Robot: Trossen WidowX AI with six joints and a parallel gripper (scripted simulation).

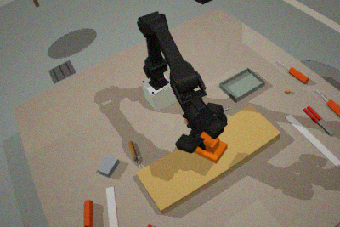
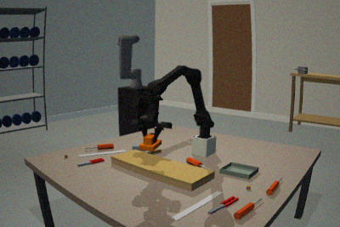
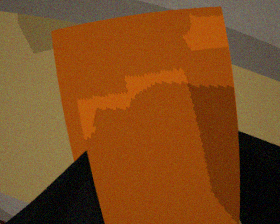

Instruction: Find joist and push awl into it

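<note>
My gripper tip is now 20 mm past the orange stud finder, 10 mm to the left of it and 20 mm below it. Also, from my gripper tip: grey-green tray: 220 mm behind, 370 mm to the left, 140 mm below; grey block: 250 mm behind, 290 mm to the right, 140 mm below; awl: 220 mm behind, 180 mm to the right, 150 mm below.
</note>
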